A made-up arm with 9 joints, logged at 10 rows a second.
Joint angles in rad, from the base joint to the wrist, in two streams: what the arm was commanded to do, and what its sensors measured. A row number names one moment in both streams.
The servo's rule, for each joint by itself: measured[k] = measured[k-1] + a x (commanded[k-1-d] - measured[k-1]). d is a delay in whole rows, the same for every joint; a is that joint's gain. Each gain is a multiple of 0.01, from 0.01 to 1. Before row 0 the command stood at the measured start. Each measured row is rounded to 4 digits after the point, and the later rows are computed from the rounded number. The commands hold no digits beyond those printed.
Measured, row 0: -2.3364, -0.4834, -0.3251, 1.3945, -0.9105, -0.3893, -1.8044, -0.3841, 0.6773
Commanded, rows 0 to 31: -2.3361, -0.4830, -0.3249, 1.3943, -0.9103, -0.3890, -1.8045, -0.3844, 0.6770; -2.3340, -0.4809, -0.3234, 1.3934, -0.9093, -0.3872, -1.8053, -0.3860, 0.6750; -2.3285, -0.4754, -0.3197, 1.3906, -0.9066, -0.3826, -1.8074, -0.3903, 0.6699; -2.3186, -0.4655, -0.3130, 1.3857, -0.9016, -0.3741, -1.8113, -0.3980, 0.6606; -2.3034, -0.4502, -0.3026, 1.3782, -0.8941, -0.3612, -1.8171, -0.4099, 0.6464; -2.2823, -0.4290, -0.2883, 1.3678, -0.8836, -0.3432, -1.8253, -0.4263, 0.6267; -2.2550, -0.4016, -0.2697, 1.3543, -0.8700, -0.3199, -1.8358, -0.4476, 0.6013; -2.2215, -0.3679, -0.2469, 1.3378, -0.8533, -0.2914, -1.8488, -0.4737, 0.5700; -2.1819, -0.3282, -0.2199, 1.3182, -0.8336, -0.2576, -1.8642, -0.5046, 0.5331; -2.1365, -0.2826, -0.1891, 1.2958, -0.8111, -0.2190, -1.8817, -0.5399, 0.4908; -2.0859, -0.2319, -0.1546, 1.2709, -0.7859, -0.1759, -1.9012, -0.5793, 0.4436; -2.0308, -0.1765, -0.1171, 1.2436, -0.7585, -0.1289, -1.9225, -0.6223, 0.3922; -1.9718, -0.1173, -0.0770, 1.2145, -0.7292, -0.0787, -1.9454, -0.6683, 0.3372; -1.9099, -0.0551, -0.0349, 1.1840, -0.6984, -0.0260, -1.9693, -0.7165, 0.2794; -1.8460, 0.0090, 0.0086, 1.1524, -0.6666, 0.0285, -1.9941, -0.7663, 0.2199; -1.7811, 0.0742, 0.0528, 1.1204, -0.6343, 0.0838, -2.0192, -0.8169, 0.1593; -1.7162, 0.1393, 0.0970, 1.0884, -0.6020, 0.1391, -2.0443, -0.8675, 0.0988; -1.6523, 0.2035, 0.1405, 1.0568, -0.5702, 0.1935, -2.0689, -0.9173, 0.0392; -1.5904, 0.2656, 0.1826, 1.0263, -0.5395, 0.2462, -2.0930, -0.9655, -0.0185; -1.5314, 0.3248, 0.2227, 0.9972, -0.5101, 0.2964, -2.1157, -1.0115, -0.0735; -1.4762, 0.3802, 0.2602, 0.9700, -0.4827, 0.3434, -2.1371, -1.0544, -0.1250; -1.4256, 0.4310, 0.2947, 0.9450, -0.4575, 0.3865, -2.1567, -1.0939, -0.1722; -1.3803, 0.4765, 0.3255, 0.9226, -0.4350, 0.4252, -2.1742, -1.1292, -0.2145; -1.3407, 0.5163, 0.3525, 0.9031, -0.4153, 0.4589, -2.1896, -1.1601, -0.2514; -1.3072, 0.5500, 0.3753, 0.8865, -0.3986, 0.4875, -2.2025, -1.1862, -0.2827; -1.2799, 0.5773, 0.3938, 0.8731, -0.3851, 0.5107, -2.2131, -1.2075, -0.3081; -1.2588, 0.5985, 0.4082, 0.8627, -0.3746, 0.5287, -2.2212, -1.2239, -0.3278; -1.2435, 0.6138, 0.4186, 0.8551, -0.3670, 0.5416, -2.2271, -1.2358, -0.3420; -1.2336, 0.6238, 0.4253, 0.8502, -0.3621, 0.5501, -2.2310, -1.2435, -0.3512; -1.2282, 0.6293, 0.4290, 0.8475, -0.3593, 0.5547, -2.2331, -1.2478, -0.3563; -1.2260, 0.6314, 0.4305, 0.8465, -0.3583, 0.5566, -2.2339, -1.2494, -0.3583; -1.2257, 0.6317, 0.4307, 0.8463, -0.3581, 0.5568, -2.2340, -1.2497, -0.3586
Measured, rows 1 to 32: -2.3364, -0.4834, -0.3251, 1.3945, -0.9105, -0.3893, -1.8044, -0.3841, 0.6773; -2.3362, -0.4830, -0.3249, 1.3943, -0.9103, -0.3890, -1.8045, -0.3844, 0.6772; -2.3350, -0.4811, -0.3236, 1.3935, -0.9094, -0.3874, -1.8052, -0.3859, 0.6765; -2.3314, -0.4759, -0.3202, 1.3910, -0.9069, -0.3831, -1.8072, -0.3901, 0.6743; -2.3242, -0.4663, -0.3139, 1.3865, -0.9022, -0.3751, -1.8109, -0.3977, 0.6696; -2.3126, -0.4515, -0.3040, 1.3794, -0.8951, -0.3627, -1.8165, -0.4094, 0.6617; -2.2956, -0.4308, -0.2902, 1.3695, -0.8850, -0.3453, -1.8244, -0.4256, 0.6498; -2.2729, -0.4039, -0.2722, 1.3566, -0.8718, -0.3227, -1.8347, -0.4467, 0.6333; -2.2441, -0.3708, -0.2499, 1.3406, -0.8555, -0.2948, -1.8474, -0.4726, 0.6118; -2.2093, -0.3316, -0.2235, 1.3216, -0.8362, -0.2617, -1.8625, -0.5033, 0.5850; -2.1685, -0.2865, -0.1932, 1.2997, -0.8141, -0.2237, -1.8798, -0.5384, 0.5530; -2.1222, -0.2363, -0.1592, 1.2752, -0.7893, -0.1812, -1.8991, -0.5777, 0.5158; -2.0710, -0.1813, -0.1222, 1.2483, -0.7622, -0.1347, -1.9202, -0.6205, 0.4738; -2.0154, -0.1224, -0.0824, 1.2196, -0.7332, -0.0849, -1.9429, -0.6664, 0.4274; -1.9563, -0.0605, -0.0406, 1.1893, -0.7026, -0.0325, -1.9667, -0.7145, 0.3771; -1.8945, 0.0034, 0.0027, 1.1579, -0.6709, 0.0218, -1.9914, -0.7642, 0.3237; -1.8310, 0.0685, 0.0468, 1.1260, -0.6387, 0.0770, -2.0164, -0.8148, 0.2678; -1.7667, 0.1336, 0.0910, 1.0940, -0.6064, 0.1323, -2.0415, -0.8654, 0.2103; -1.7026, 0.1979, 0.1346, 1.0624, -0.5745, 0.1868, -2.0662, -0.9152, 0.1521; -1.6398, 0.2602, 0.1768, 1.0317, -0.5437, 0.2397, -2.0903, -0.9635, 0.0941; -1.5791, 0.3196, 0.2172, 1.0024, -0.5141, 0.2902, -2.1132, -1.0096, 0.0371; -1.5215, 0.3754, 0.2550, 0.9749, -0.4865, 0.3375, -2.1347, -1.0526, -0.0180; -1.4678, 0.4266, 0.2899, 0.9495, -0.4610, 0.3811, -2.1545, -1.0922, -0.0704; -1.4188, 0.4725, 0.3212, 0.9266, -0.4381, 0.4203, -2.1722, -1.1277, -0.1194; -1.3751, 0.5128, 0.3487, 0.9066, -0.4180, 0.4547, -2.1879, -1.1588, -0.1643; -1.3371, 0.5470, 0.3721, 0.8895, -0.4009, 0.4839, -2.2010, -1.1851, -0.2046; -1.3051, 0.5749, 0.3912, 0.8756, -0.3870, 0.5078, -2.2119, -1.2066, -0.2398; -1.2792, 0.5966, 0.4062, 0.8646, -0.3761, 0.5264, -2.2203, -1.2232, -0.2697; -1.2592, 0.6124, 0.4171, 0.8565, -0.3681, 0.5399, -2.2264, -1.2353, -0.2943; -1.2449, 0.6229, 0.4243, 0.8511, -0.3628, 0.5490, -2.2305, -1.2432, -0.3136; -1.2355, 0.6288, 0.4284, 0.8480, -0.3597, 0.5541, -2.2328, -1.2476, -0.3281; -1.2302, 0.6312, 0.4302, 0.8467, -0.3585, 0.5563, -2.2338, -1.2493, -0.3384
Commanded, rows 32 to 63: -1.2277, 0.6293, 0.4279, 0.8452, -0.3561, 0.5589, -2.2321, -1.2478, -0.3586; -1.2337, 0.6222, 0.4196, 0.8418, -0.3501, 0.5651, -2.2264, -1.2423, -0.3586; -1.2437, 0.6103, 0.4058, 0.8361, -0.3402, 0.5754, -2.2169, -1.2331, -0.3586; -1.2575, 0.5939, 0.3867, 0.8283, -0.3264, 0.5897, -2.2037, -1.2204, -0.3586; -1.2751, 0.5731, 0.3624, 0.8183, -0.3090, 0.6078, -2.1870, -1.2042, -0.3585; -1.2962, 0.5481, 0.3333, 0.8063, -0.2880, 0.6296, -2.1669, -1.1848, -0.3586; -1.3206, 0.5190, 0.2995, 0.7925, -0.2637, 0.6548, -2.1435, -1.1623, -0.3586; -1.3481, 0.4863, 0.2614, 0.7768, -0.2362, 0.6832, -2.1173, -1.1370, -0.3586; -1.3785, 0.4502, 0.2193, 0.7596, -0.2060, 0.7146, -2.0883, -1.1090, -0.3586; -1.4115, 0.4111, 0.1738, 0.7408, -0.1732, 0.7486, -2.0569, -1.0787, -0.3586; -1.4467, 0.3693, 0.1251, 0.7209, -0.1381, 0.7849, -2.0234, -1.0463, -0.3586; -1.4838, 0.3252, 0.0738, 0.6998, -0.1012, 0.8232, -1.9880, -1.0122, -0.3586; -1.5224, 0.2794, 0.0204, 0.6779, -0.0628, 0.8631, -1.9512, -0.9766, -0.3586; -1.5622, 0.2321, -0.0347, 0.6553, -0.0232, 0.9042, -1.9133, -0.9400, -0.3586; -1.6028, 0.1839, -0.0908, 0.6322, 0.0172, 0.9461, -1.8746, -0.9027, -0.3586; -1.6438, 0.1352, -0.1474, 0.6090, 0.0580, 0.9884, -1.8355, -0.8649, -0.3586; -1.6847, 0.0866, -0.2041, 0.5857, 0.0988, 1.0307, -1.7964, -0.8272, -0.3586; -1.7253, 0.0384, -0.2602, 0.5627, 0.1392, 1.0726, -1.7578, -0.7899, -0.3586; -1.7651, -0.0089, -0.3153, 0.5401, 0.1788, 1.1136, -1.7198, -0.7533, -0.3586; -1.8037, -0.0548, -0.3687, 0.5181, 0.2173, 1.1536, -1.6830, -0.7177, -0.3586; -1.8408, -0.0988, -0.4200, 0.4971, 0.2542, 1.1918, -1.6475, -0.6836, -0.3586; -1.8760, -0.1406, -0.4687, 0.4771, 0.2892, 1.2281, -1.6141, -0.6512, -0.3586; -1.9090, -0.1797, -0.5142, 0.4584, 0.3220, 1.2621, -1.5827, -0.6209, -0.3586; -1.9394, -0.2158, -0.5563, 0.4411, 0.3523, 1.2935, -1.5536, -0.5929, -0.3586; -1.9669, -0.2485, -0.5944, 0.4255, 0.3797, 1.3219, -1.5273, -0.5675, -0.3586; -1.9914, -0.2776, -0.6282, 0.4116, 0.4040, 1.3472, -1.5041, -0.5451, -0.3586; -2.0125, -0.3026, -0.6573, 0.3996, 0.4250, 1.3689, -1.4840, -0.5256, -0.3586; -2.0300, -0.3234, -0.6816, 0.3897, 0.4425, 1.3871, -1.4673, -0.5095, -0.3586; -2.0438, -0.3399, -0.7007, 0.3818, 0.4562, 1.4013, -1.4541, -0.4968, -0.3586; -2.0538, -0.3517, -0.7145, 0.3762, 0.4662, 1.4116, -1.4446, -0.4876, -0.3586; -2.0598, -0.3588, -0.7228, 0.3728, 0.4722, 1.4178, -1.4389, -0.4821, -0.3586; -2.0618, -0.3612, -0.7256, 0.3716, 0.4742, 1.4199, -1.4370, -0.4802, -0.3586
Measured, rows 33 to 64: -1.2277, 0.6317, 0.4306, 0.8464, -0.3581, 0.5567, -2.2340, -1.2497, -0.3453; -1.2277, 0.6295, 0.4282, 0.8454, -0.3563, 0.5587, -2.2323, -1.2479, -0.3498; -1.2311, 0.6228, 0.4206, 0.8423, -0.3508, 0.5644, -2.2270, -1.2425, -0.3528; -1.2382, 0.6113, 0.4076, 0.8370, -0.3415, 0.5742, -2.2179, -1.2335, -0.3548; -1.2490, 0.5953, 0.3892, 0.8296, -0.3282, 0.5880, -2.2051, -1.2209, -0.3561; -1.2636, 0.5749, 0.3656, 0.8200, -0.3113, 0.6056, -2.1888, -1.2049, -0.3569; -1.2819, 0.5502, 0.3372, 0.8084, -0.2908, 0.6270, -2.1691, -1.1856, -0.3575; -1.3036, 0.5215, 0.3040, 0.7949, -0.2670, 0.6517, -2.1461, -1.1632, -0.3579; -1.3285, 0.4891, 0.2665, 0.7795, -0.2399, 0.6797, -2.1202, -1.1380, -0.3581; -1.3565, 0.4533, 0.2250, 0.7626, -0.2101, 0.7108, -2.0915, -1.1102, -0.3583; -1.3873, 0.4145, 0.1799, 0.7441, -0.1776, 0.7444, -2.0604, -1.0800, -0.3584; -1.4206, 0.3729, 0.1317, 0.7244, -0.1428, 0.7804, -2.0271, -1.0476, -0.3585; -1.4560, 0.3290, 0.0807, 0.7035, -0.1062, 0.8185, -1.9919, -1.0136, -0.3585; -1.4932, 0.2834, 0.0276, 0.6817, -0.0680, 0.8582, -1.9553, -0.9781, -0.3585; -1.5318, 0.2362, -0.0272, 0.6593, -0.0286, 0.8991, -1.9175, -0.9415, -0.3585; -1.5716, 0.1881, -0.0832, 0.6363, 0.0117, 0.9409, -1.8789, -0.9043, -0.3585; -1.6120, 0.1394, -0.1397, 0.6131, 0.0524, 0.9832, -1.8398, -0.8665, -0.3585; -1.6527, 0.0908, -0.1964, 0.5898, 0.0932, 1.0255, -1.8007, -0.8288, -0.3585; -1.6934, 0.0426, -0.2525, 0.5668, 0.1337, 1.0674, -1.7621, -0.7915, -0.3585; -1.7336, -0.0048, -0.3078, 0.5441, 0.1734, 1.1085, -1.7240, -0.7548, -0.3585; -1.7729, -0.0508, -0.3614, 0.5220, 0.2120, 1.1486, -1.6871, -0.7192, -0.3585; -1.8109, -0.0950, -0.4130, 0.5008, 0.2491, 1.1870, -1.6515, -0.6850, -0.3585; -1.8474, -0.1370, -0.4620, 0.4807, 0.2844, 1.2236, -1.6178, -0.6526, -0.3585; -1.8819, -0.1763, -0.5079, 0.4617, 0.3175, 1.2579, -1.5862, -0.6222, -0.3585; -1.9141, -0.2126, -0.5505, 0.4442, 0.3481, 1.2896, -1.5569, -0.5941, -0.3585; -1.9437, -0.2456, -0.5891, 0.4283, 0.3759, 1.3183, -1.5303, -0.5686, -0.3585; -1.9704, -0.2750, -0.6235, 0.4141, 0.4006, 1.3440, -1.5067, -0.5460, -0.3585; -1.9940, -0.3004, -0.6532, 0.4018, 0.4221, 1.3662, -1.4863, -0.5264, -0.3585; -2.0142, -0.3216, -0.6782, 0.3915, 0.4401, 1.3848, -1.4692, -0.5102, -0.3585; -2.0308, -0.3384, -0.6980, 0.3833, 0.4543, 1.3995, -1.4556, -0.4973, -0.3585; -2.0437, -0.3506, -0.7125, 0.3773, 0.4648, 1.4103, -1.4457, -0.4880, -0.3585; -2.0527, -0.3581, -0.7216, 0.3735, 0.4713, 1.4170, -1.4396, -0.4823, -0.3585
